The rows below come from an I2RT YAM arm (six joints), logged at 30 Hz.
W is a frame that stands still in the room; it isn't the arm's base.
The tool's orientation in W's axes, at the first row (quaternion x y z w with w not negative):
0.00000 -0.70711 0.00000 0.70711
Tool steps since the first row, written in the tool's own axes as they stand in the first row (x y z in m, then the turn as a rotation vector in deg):
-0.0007 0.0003 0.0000 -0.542 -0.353 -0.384
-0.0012 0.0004 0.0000 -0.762 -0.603 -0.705
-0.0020 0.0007 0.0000 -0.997 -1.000 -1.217
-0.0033 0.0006 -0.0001 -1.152 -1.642 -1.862
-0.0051 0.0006 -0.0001 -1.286 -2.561 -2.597
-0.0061 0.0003 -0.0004 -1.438 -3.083 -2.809
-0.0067 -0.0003 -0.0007 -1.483 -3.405 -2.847
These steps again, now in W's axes. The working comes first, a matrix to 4 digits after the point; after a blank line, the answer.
The tool's axes in the first row as the columns of a matrix, in W's axes (used below as rounded here):
0.0000 0.0000 -1.0000
0.0000 1.0000 0.0000
1.0000 0.0000 0.0000

0.0000 0.0003 -0.0007 0.384 -0.353 -0.542
0.0000 0.0004 -0.0012 0.705 -0.603 -0.762
0.0000 0.0007 -0.0020 1.217 -1.000 -0.997
0.0001 0.0006 -0.0033 1.862 -1.642 -1.152
0.0001 0.0006 -0.0051 2.597 -2.561 -1.286
0.0004 0.0003 -0.0061 2.809 -3.083 -1.438
0.0007 -0.0003 -0.0067 2.847 -3.405 -1.483

